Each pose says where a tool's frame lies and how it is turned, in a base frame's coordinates. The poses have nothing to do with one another.
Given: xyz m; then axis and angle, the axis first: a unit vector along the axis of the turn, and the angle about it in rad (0 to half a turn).
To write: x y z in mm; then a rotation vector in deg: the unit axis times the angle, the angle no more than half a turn. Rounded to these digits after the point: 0 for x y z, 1 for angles.
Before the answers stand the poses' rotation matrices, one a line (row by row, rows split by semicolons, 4 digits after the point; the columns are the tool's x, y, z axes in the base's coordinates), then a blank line. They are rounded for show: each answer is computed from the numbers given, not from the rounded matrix.
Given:
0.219, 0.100, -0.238, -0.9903, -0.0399, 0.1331, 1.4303
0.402, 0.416, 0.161, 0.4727, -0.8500, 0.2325, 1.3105
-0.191, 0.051, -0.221, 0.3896, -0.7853, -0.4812, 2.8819
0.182, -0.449, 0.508, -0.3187, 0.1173, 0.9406, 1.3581
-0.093, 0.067, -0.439, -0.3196, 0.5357, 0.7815, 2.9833
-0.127, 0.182, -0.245, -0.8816, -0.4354, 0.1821, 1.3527
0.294, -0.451, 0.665, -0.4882, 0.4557, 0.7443, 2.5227
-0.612, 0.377, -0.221, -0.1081, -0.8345, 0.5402, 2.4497
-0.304, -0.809, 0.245, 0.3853, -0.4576, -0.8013, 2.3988
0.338, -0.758, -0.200, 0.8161, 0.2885, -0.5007, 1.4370
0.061, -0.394, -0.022, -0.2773, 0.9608, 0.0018, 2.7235
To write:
0.9834 -0.0978 -0.1529; 0.1658 0.1414 0.9760; -0.0738 -0.9851 0.1553
0.4233 -0.5231 -0.7397; -0.0737 0.7939 -0.6035; 0.9030 0.3100 0.2975
-0.6680 -0.4781 -0.5703; -0.7252 0.2462 0.6430; -0.1670 0.8431 -0.5111
0.2912 -0.9489 -0.1218; 0.8899 0.2220 0.3985; -0.3511 -0.2245 0.9090
-0.7845 -0.4635 -0.4120; -0.2171 -0.4171 0.8826; -0.5809 0.7818 0.2265
0.8255 0.1230 -0.5509; 0.4786 0.3649 0.7986; 0.2993 -0.9229 0.2424
-0.3820 -0.8355 -0.3950; 0.0281 -0.4377 0.8987; -0.9237 0.3322 0.1907
-0.7494 -0.1850 -0.6358; 0.5044 0.4627 -0.7290; 0.4291 -0.8670 -0.2535
-0.4788 0.2358 -0.8457; -0.8482 -0.3729 0.3762; -0.2267 0.8974 0.3785
0.7106 0.7003 -0.0682; -0.2922 0.2055 -0.9340; -0.6401 0.6836 0.3507
-0.7667 -0.5106 0.3891; -0.5092 0.8528 0.1159; -0.3911 -0.1093 -0.9139

219, 100, -238, -81.2, -3.3, 10.9
402, 416, 161, 35.5, -63.8, 17.5
-191, 51, -221, 64.3, -129.7, -79.5
182, -449, 508, -24.8, 9.1, 73.2
-93, 67, -439, -54.6, 91.6, 133.6
-127, 182, -245, -68.3, -33.7, 14.1
294, -451, 665, -70.6, 65.9, 107.6
-612, 377, -221, -15.2, -117.1, 75.8
-304, -809, 245, 53.0, -62.9, -110.1
338, -758, -200, 67.2, 23.8, -41.2
61, -394, -22, -43.3, 149.9, 0.3

